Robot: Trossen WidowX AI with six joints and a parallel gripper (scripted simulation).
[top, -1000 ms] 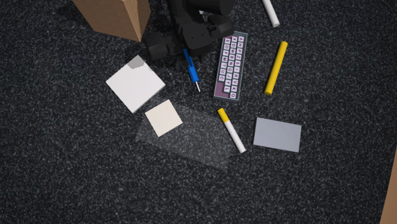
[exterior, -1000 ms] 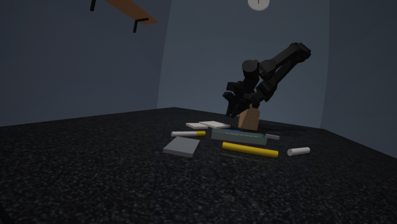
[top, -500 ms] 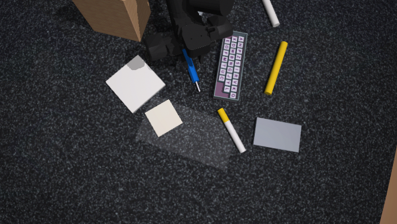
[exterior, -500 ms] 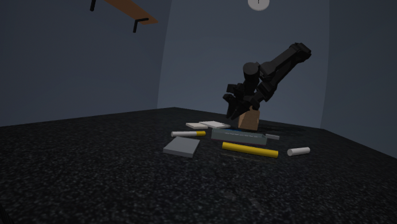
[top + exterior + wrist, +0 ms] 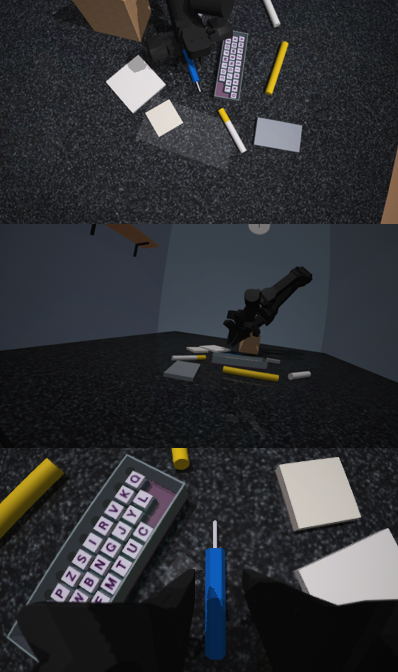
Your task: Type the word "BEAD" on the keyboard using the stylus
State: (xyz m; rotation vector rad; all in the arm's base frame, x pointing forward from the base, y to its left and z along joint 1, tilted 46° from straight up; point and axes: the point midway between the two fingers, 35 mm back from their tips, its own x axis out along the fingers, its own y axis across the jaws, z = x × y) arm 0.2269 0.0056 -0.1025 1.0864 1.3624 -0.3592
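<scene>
The blue stylus is 1 cm ahead of my gripper tip, 1 cm to the right of it and 4 cm below it. From my gripper tip the other things lie so: yellow-and-white marker 13 cm ahead, 10 cm to the right, 4 cm below; then stylus tip 3 cm ahead, 4 cm to the right, 4 cm below; then small grey block 5 cm behind, 19 cm to the left, 4 cm below.
</scene>
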